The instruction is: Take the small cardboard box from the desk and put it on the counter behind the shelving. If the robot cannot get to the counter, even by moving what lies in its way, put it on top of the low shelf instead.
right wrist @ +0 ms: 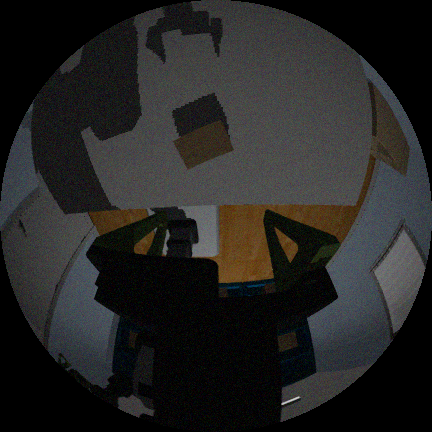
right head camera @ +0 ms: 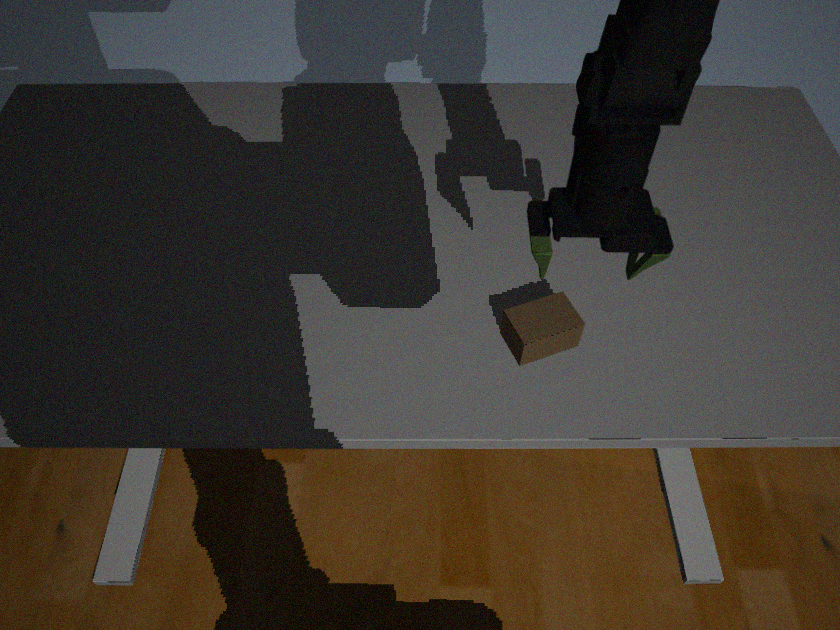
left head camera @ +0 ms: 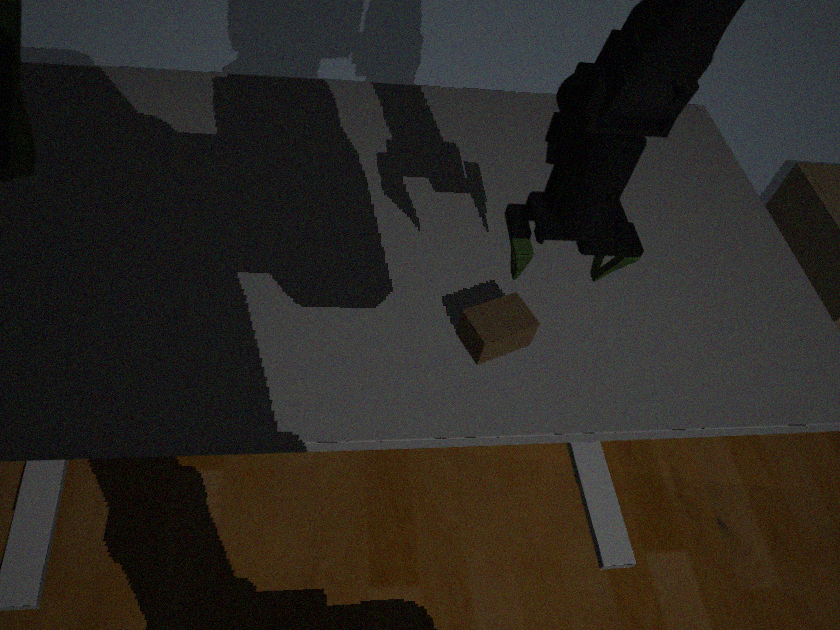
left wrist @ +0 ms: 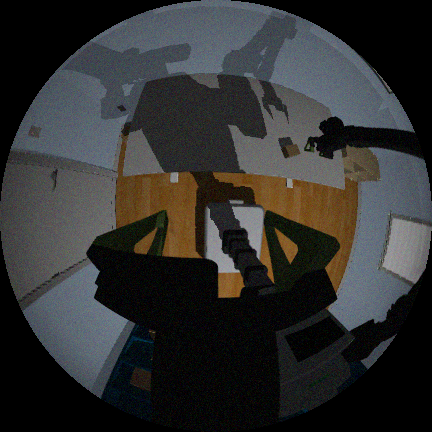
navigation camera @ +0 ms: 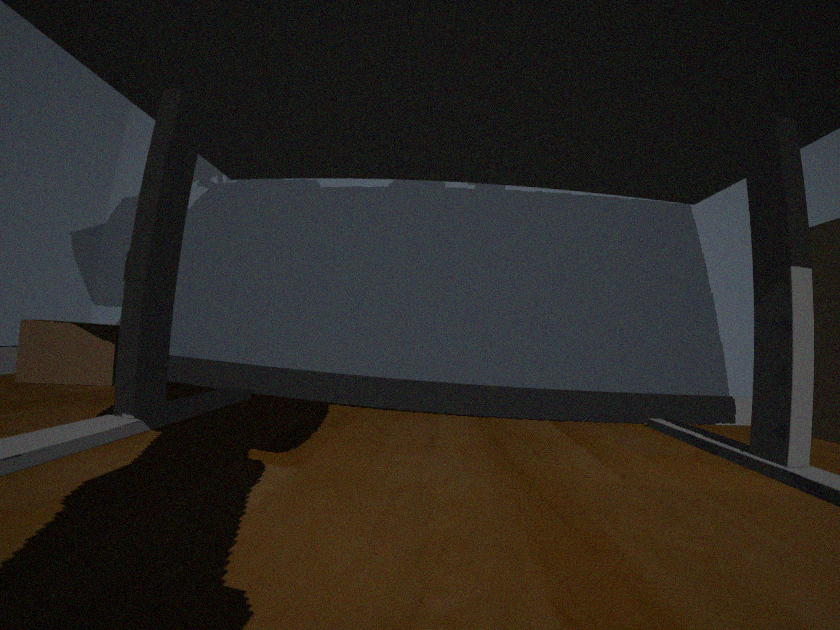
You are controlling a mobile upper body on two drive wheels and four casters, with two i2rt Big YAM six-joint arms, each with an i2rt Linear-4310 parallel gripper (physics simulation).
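Places are measured from the left arm's base along level axes (x right, y ahead, z up), in centimetres.
Where they show: left gripper, fingertip midpoint: (left wrist: 215, 215); right gripper, fingertip midpoint: (right wrist: 215, 214) (right head camera: 584, 275) (left head camera: 553, 276) (left wrist: 311, 151).
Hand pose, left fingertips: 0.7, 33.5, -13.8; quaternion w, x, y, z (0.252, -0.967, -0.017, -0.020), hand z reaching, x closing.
After its pixels a point has its place, as x, y, z.
The small cardboard box (left head camera: 500, 326) {43.7, 63.2, -64.0} (right head camera: 544, 326) {44.0, 63.2, -64.0} (left wrist: 290, 150) {42.5, 63.7, -64.0} (right wrist: 204, 144) {44.4, 64.7, -64.0} lies on the light grey desk (left head camera: 678, 352) {72.1, 62.3, -69.0} (right head camera: 407, 379) {26.2, 58.1, -69.0} (left wrist: 320, 170) {71.0, 58.1, -69.0} (right wrist: 300, 125) {65.7, 70.8, -69.0}, right of the big shadow in the head views. My right gripper (left head camera: 555, 276) {46.0, 59.9, -50.0} (right head camera: 585, 276) {46.0, 59.9, -50.0} (right wrist: 215, 214) {46.0, 59.9, -50.0} is open and empty; in the head views it hangs above the desk, pointing down, its fingertips a little beyond the box. My left gripper (left wrist: 215, 215) {0.7, 33.5, -13.8} is open and empty, in front of the desk's near edge. The counter and shelving cannot be made out for certain.
A larger brown unit (left head camera: 807, 223) {130.2, 109.3, -86.2} (left wrist: 362, 162) {172.1, 91.2, -80.0} (right wrist: 392, 130) stands at the desk's right end. Desk legs (navigation camera: 152, 271) {-33.6, 84.3, -110.4} (navigation camera: 776, 291) {85.8, 86.8, -106.4} and foot bars stand on the wooden floor (navigation camera: 474, 528) {27.5, 69.5, -141.0}. A brown box (navigation camera: 64, 352) {-85.5, 104.7, -131.6} lies beyond the left leg. A wall rises behind the desk.
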